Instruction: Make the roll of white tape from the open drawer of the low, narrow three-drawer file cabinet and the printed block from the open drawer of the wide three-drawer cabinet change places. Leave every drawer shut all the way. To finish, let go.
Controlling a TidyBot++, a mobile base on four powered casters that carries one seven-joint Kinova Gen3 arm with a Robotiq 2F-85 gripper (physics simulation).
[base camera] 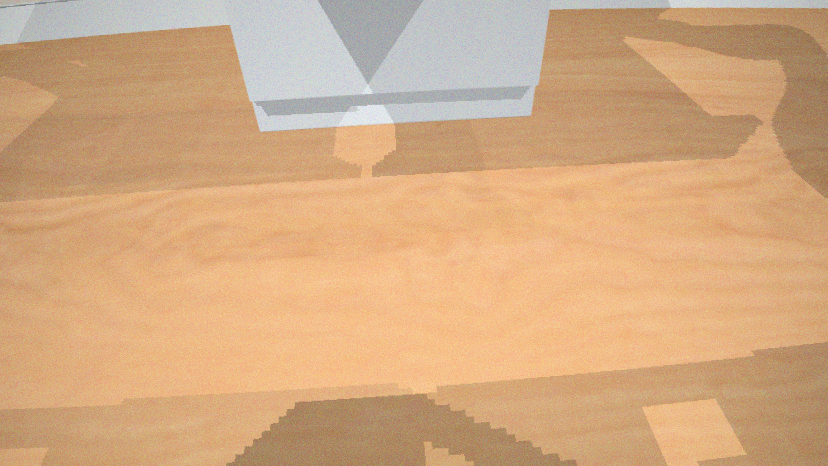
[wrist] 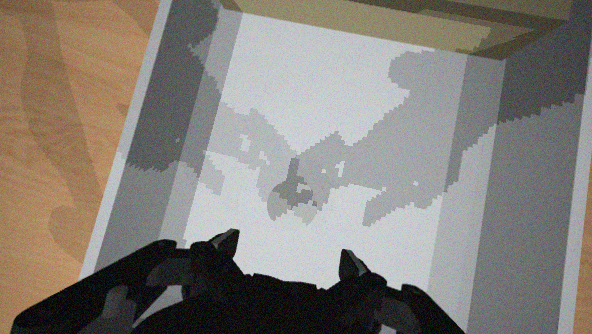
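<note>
A pale round object, which looks like the roll of white tape (wrist: 299,214), lies on the floor of an open drawer (wrist: 310,75) in the wrist view. Shadows cover part of it, and it barely stands out from the white drawer floor. My gripper (wrist: 288,250) is open and empty, pointing down over this drawer. In the picture its fingertips are just below the round object, one to each side. How high they are above the drawer floor is hard to tell. The printed block does not show in either view. Which cabinet this drawer belongs to I cannot tell from these close views.
The drawer's left side wall (wrist: 131,117) and right side wall (wrist: 572,215) rise on both sides. An olive-tan panel (wrist: 350,25) crosses the drawer's far end. In the base camera view a light grey cabinet part (base camera: 463,52) stands at the top middle above the wood floor (base camera: 405,277).
</note>
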